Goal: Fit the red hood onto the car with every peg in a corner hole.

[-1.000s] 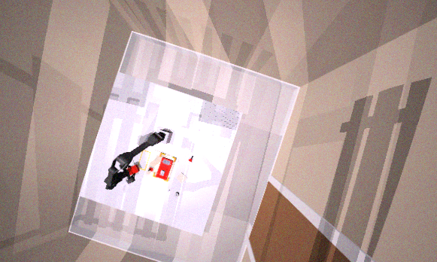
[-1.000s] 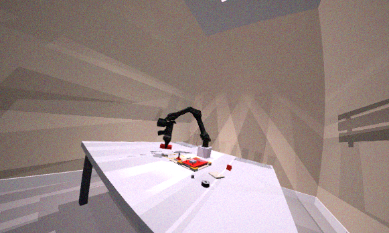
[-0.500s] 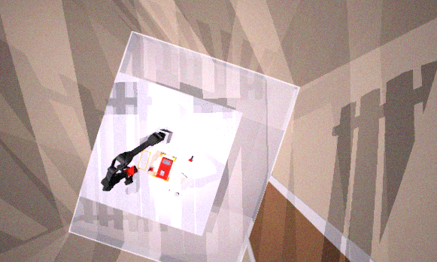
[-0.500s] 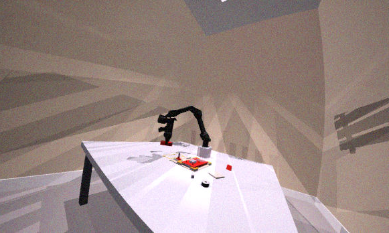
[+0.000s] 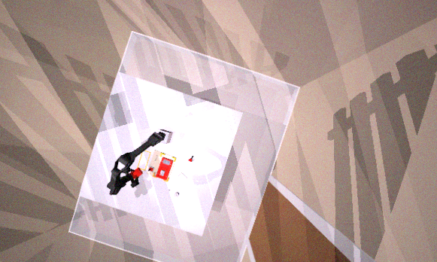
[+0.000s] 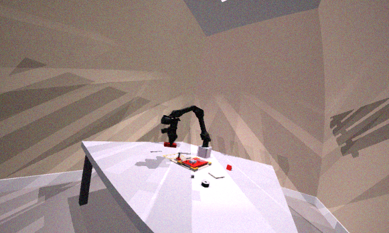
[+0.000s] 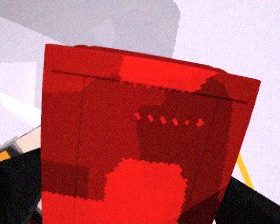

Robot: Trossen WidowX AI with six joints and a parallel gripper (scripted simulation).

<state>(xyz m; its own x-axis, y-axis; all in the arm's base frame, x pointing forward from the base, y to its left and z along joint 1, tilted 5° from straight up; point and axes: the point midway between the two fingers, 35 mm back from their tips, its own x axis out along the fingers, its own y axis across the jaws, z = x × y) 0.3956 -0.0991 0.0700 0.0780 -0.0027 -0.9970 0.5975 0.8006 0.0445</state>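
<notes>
The engine block is 21 cm to the left of my gripper tip, 8 cm below it and 5 cm behind it. The rest, counted from my gripper tip: jig 17 cm to the left, 10 cm behind, 9 cm below; grey bit 32 cm to the left, 10 cm ahead, 9 cm below; red hood 1 cm above.
</notes>
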